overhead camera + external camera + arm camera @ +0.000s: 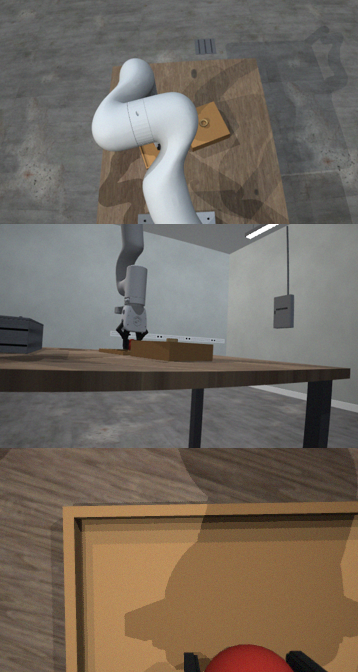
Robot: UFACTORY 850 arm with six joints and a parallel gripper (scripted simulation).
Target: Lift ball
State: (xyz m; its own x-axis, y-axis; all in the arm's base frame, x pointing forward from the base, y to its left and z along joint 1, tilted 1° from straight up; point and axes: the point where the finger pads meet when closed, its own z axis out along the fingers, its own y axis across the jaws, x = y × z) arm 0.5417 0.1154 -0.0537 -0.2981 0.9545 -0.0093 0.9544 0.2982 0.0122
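My gripper is now 3 cm above the shallow orange tray. From my hand the other things lie so: red ball (right at my hand); orange block (22 cm to the right, 7 cm ahead, 1 cm above).
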